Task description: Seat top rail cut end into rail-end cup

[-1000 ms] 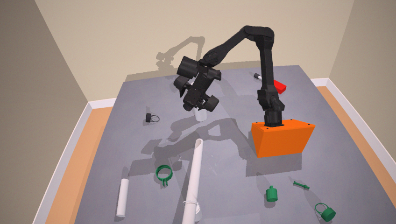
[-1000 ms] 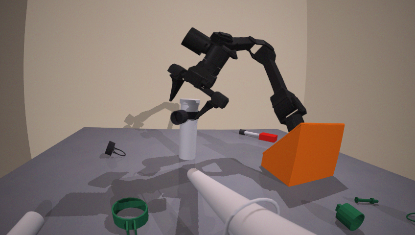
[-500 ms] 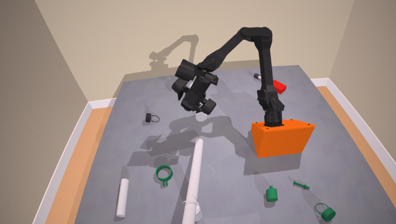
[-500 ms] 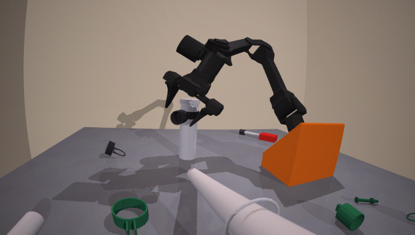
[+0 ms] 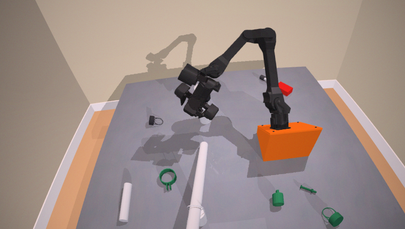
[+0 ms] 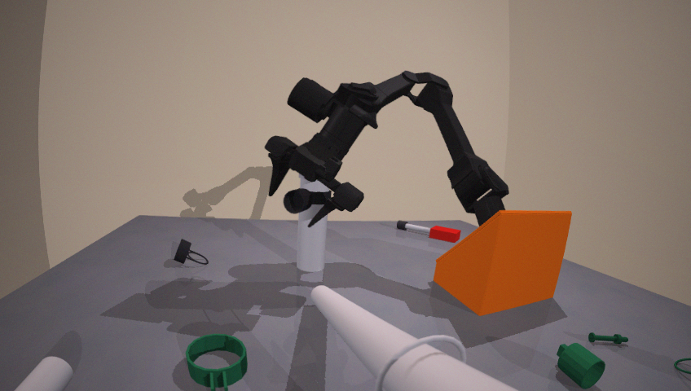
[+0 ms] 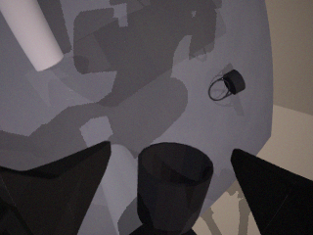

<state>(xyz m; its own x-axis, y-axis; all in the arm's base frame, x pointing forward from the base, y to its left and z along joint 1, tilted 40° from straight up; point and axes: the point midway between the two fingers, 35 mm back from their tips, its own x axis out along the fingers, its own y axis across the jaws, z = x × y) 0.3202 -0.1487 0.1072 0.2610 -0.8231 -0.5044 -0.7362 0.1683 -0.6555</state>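
Now: the rail-end cup 3 cm behind my gripper tip, 2 cm above it and 1 cm to the right of it. The rest, counted from my gripper tip: short white pipe 33 cm ahead, 31 cm to the left, 12 cm below; then green cup 42 cm to the left, 25 cm behind, 12 cm below; then dark brace band 4 cm behind, 3 cm to the right, 2 cm above.
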